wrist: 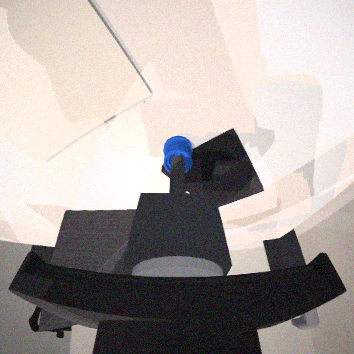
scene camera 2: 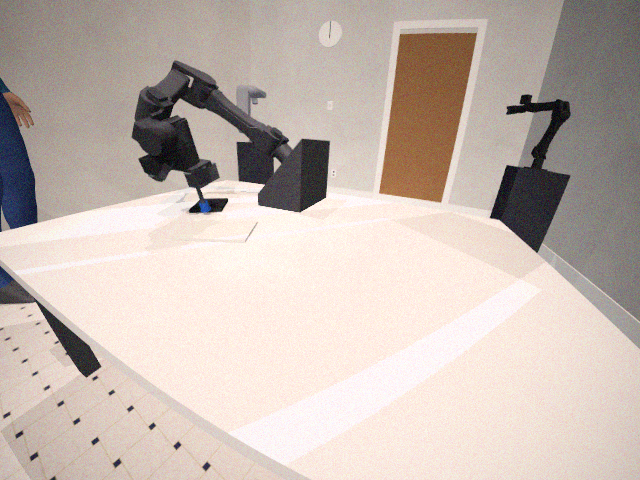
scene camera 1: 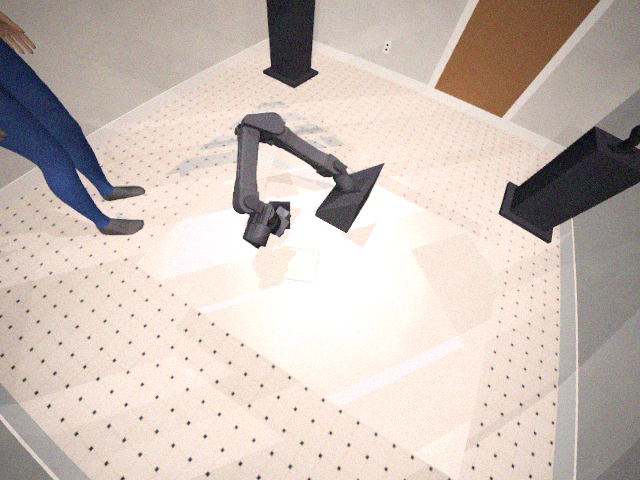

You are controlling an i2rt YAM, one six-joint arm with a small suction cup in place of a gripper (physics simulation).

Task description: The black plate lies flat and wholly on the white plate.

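Where they show: end effector, tool point: (wrist: 177, 148) (scene camera 2: 206, 209); arm's base, origin of the base link: (scene camera 2: 294, 165) (scene camera 1: 348, 188).
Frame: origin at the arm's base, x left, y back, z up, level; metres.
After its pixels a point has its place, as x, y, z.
Note:
The black plate (scene camera 2: 212, 205) @(-0.165, -0.230, -0.121) (wrist: 225, 168) @(-0.192, -0.246, -0.121) is a small dark square lying flat on the table top, close to the arm's base. The white plate (scene camera 1: 302, 264) @(0.026, -0.337, -0.125) (scene camera 2: 227, 231) @(0.036, -0.352, -0.125) (wrist: 70, 70) @(-0.045, -0.360, -0.125) is a larger pale square lying flat a short way in front of it; the two are apart and do not overlap. My gripper (scene camera 2: 204, 207) (wrist: 178, 149), a blue suction cup on a thin stem, stands over the black plate's near left edge. I cannot tell whether it touches. In the first scene view the wrist hides the cup.
The arm's dark wedge-shaped base (scene camera 1: 351, 198) @(0.047, -0.074, 0.046) (scene camera 2: 299, 175) @(0.084, -0.106, -0.016) stands just behind the plates. A person in blue (scene camera 1: 46, 134) (scene camera 2: 12, 170) stands left of the table. A black pedestal (scene camera 1: 290, 41) is behind; another (scene camera 1: 569, 180) (scene camera 2: 527, 204) with a small arm is at right.

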